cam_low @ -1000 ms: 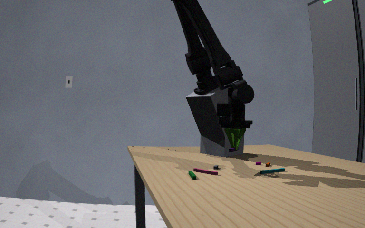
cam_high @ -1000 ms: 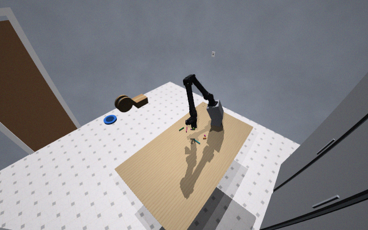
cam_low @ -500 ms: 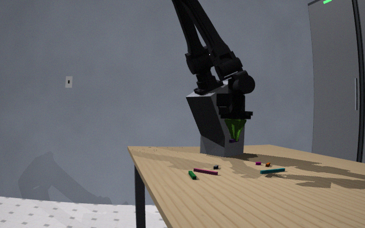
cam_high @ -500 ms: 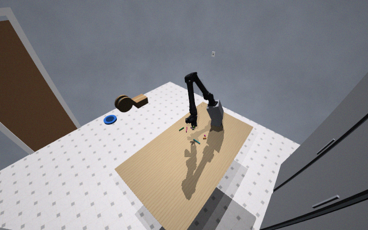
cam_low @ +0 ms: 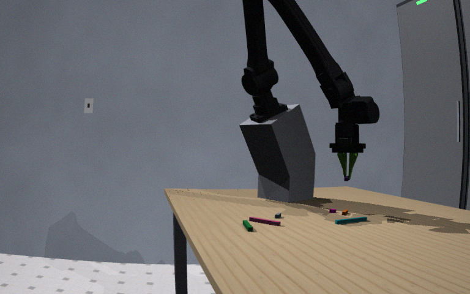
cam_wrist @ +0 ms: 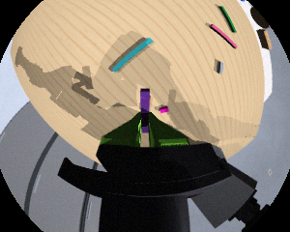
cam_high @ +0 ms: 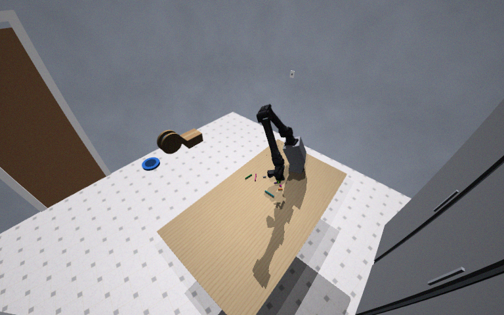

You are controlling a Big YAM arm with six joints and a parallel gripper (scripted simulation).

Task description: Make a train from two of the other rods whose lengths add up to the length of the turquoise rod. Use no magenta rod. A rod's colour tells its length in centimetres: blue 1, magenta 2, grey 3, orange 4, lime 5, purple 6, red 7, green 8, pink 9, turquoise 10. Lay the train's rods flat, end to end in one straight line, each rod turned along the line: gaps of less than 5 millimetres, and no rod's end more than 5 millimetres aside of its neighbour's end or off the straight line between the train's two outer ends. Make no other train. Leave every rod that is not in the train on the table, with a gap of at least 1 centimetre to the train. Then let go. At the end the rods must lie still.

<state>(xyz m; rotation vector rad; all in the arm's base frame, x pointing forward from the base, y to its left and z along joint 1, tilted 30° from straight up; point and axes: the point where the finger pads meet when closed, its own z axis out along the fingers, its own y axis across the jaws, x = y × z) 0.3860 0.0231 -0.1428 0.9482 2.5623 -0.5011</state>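
The orange rod lies 110 mm below my hand, 30 mm behind it and 20 mm to the left of it. Also, from my hand: purple rod 10 mm below, 10 mm ahead; magenta rod 110 mm below, 70 mm behind; turquoise rod 110 mm below, 70 mm ahead, 30 mm to the right.
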